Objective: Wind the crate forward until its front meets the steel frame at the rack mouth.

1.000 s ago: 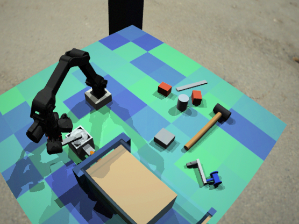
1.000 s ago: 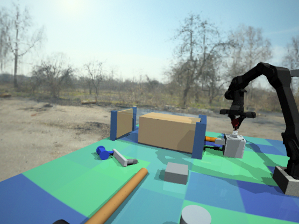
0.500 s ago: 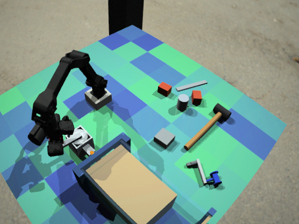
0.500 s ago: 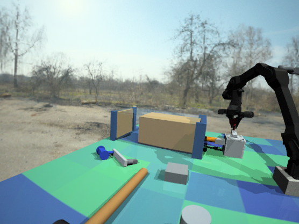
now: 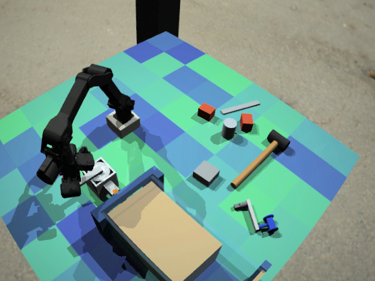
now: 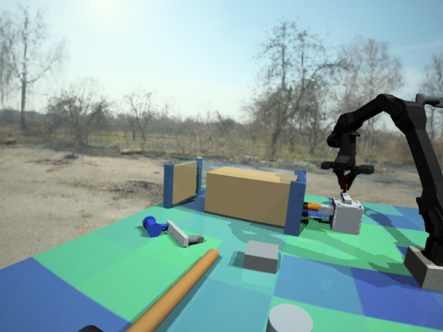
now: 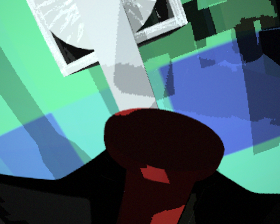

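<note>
The red knob is 2 cm above my gripper tip. Round my gripper tip: grey winch 9 cm to the left, 8 cm below; then red-knobbed crank 1 cm ahead, 4 cm to the left, 1 cm below; then blue frame 17 cm ahead, 8 cm to the left.
</note>
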